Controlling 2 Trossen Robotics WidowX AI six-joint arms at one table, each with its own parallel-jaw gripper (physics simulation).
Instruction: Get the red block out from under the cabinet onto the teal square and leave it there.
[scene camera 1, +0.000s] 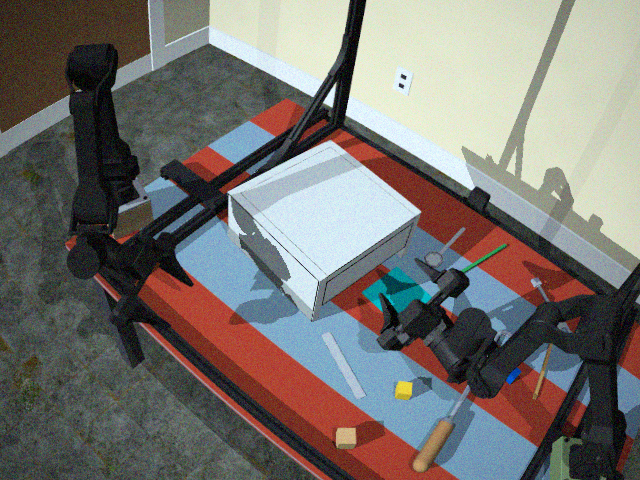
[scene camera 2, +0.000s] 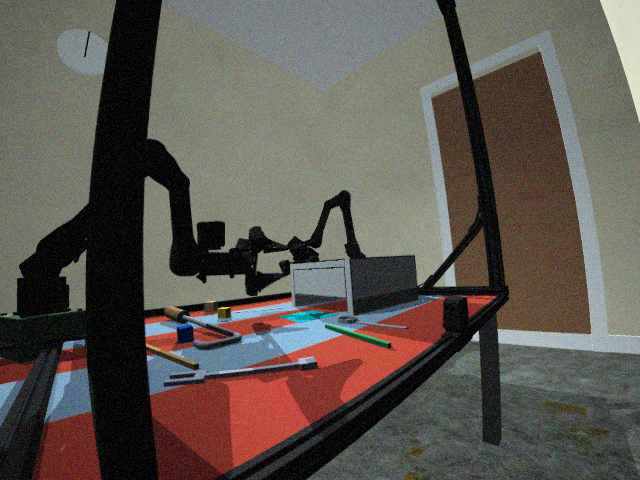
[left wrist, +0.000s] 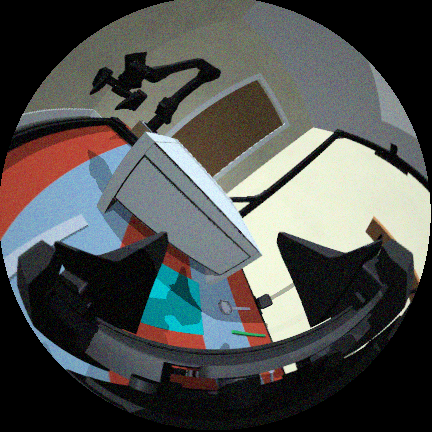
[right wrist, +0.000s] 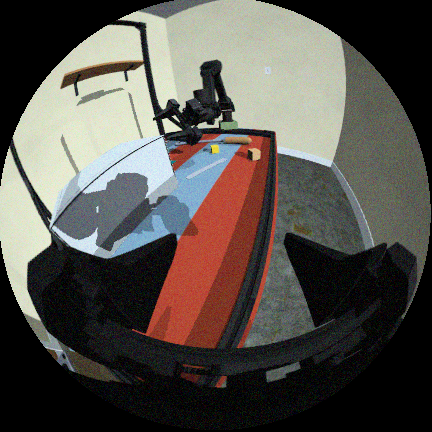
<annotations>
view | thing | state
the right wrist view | my left gripper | -
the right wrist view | my right gripper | -
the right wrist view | cabinet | -
</annotations>
